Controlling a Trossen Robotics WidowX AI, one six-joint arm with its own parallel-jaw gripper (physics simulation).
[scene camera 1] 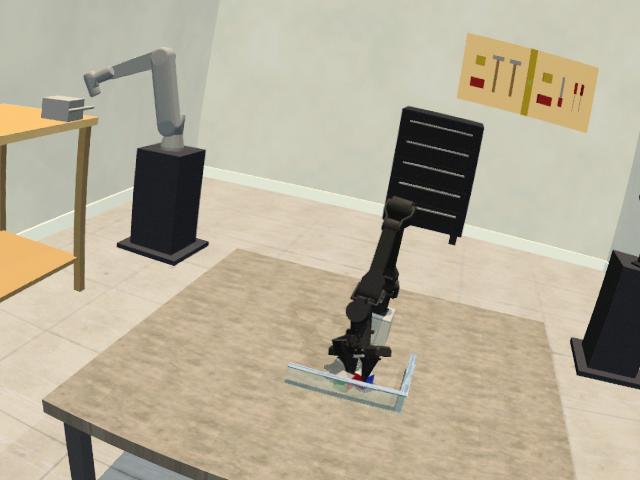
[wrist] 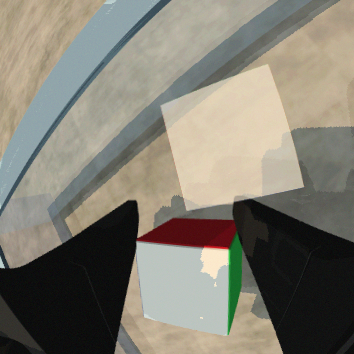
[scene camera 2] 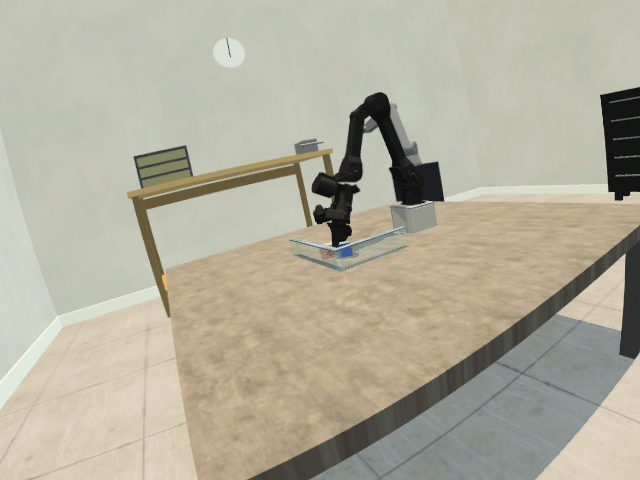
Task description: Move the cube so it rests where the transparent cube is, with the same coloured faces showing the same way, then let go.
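Observation:
The solid cube point(scene camera 1: 368, 381) point(scene camera 2: 345, 250) point(wrist: 184, 285) sits inside the corner of the low clear walls. In the wrist view its pale grey face is up, dark red shows at the far side and green at the right; blue shows in both scene views. My gripper point(scene camera 1: 359, 376) point(scene camera 2: 336, 242) point(wrist: 185, 206) points down and is shut on the cube, a finger at each side. The transparent cube point(scene camera 1: 339, 384) point(scene camera 2: 327, 252) point(wrist: 232, 137) is beside the solid one, past its red side, turned at a slightly different angle. Its top is pale; faint green and red sides show in scene camera 1.
Two clear walls point(scene camera 1: 310, 376) point(scene camera 2: 379, 248) point(wrist: 75, 65) meet in an L around the cubes, close to the gripper, on the brown table point(scene camera 1: 206, 351) point(scene camera 2: 310, 351). The arm's pale base block point(scene camera 1: 383, 326) point(scene camera 2: 423, 218) stands behind. A grey arm on a black pedestal point(scene camera 1: 166, 198) is farther off.

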